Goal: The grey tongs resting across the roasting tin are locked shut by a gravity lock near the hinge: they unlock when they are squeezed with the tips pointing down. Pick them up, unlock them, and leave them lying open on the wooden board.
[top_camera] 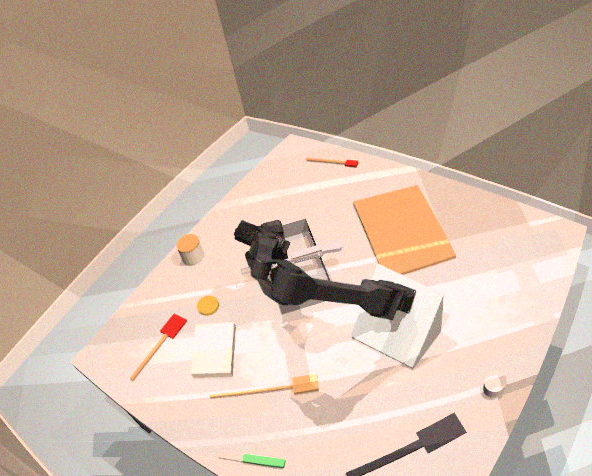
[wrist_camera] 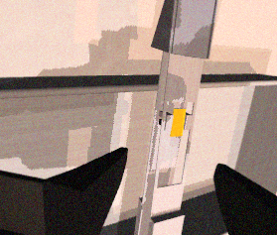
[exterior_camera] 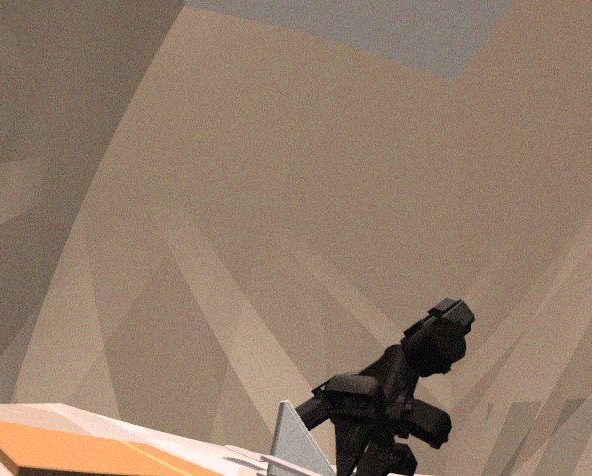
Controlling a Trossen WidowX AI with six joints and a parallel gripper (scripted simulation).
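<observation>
Now: gripper tip 2 cm to the right of the yellow lock piece and 2 cm short of it. Also, from my gripper tip: wooden block: 34 cm to the left, 6 cm below; then orange disc: 22 cm to the left, 13 cm ahead, 6 cm below; then grey roasting tin: 4 cm to the right, 4 cm below, 2 cm behind.
</observation>
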